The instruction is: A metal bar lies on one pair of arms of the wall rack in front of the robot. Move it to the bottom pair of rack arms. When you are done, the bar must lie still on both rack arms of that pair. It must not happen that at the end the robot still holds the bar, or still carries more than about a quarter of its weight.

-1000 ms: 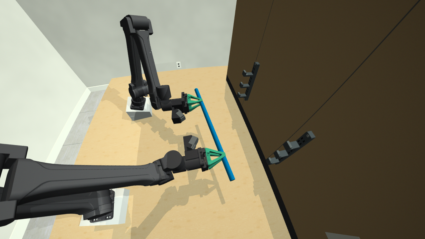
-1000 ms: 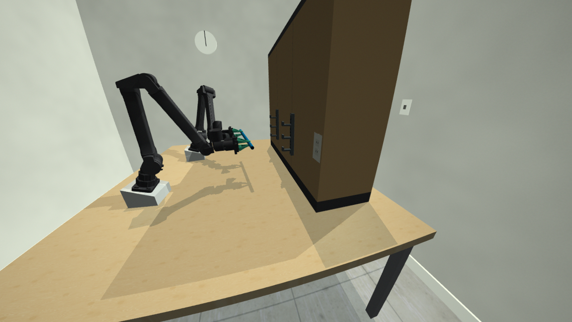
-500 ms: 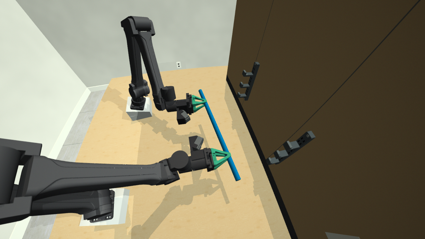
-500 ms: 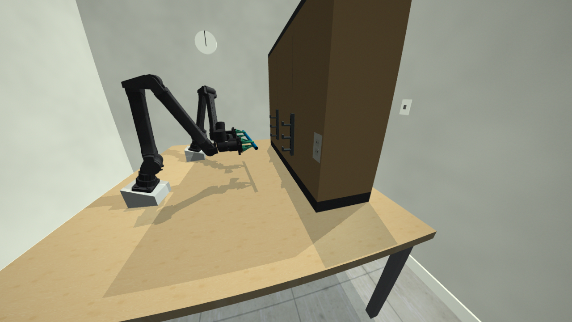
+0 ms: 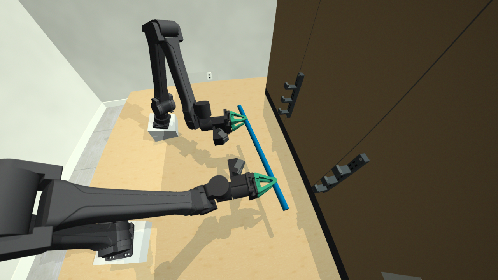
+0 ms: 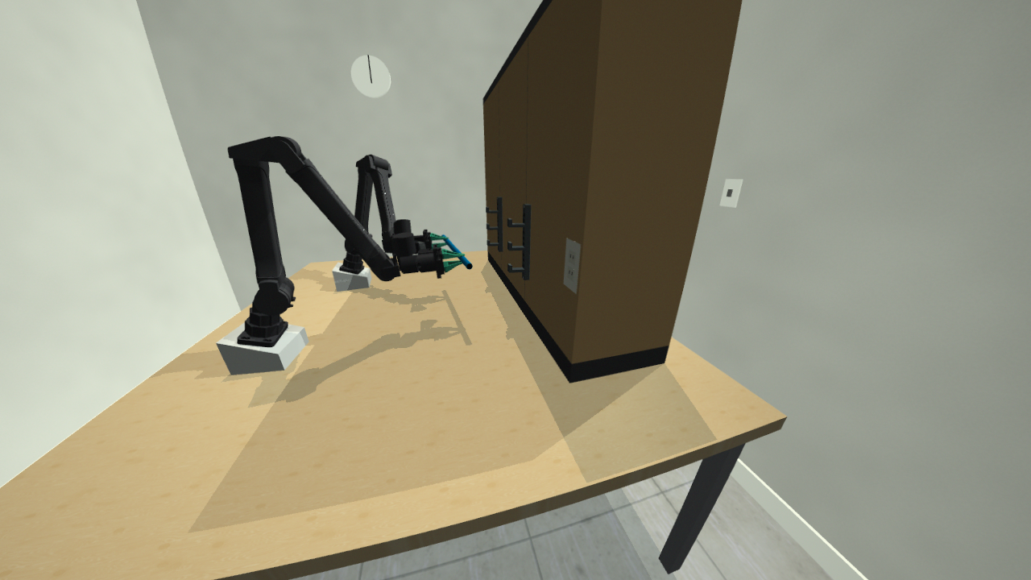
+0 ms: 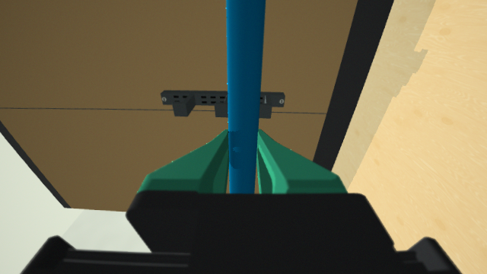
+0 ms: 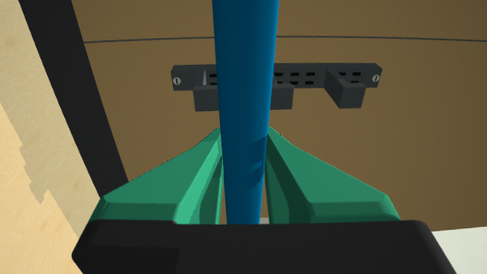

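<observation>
Now: right hand 4 cm past the blue metal bar and 14 cm to the right of it. From my right hand the other things lie so: black plinth (19 cm ahead, 22 cm to the left, 21 cm below); tall brown cabinet (33 cm ahead, 25 cm to the left, 21 cm above).
Now: the blue metal bar 140 mm to the right of my left hand and 40 mm ahead of it. Also, from my left hand: black plinth (270 mm ahead, 210 mm below, 60 mm to the right); then tall brown cabinet (420 mm ahead, 210 mm above, 40 mm to the right).
</observation>
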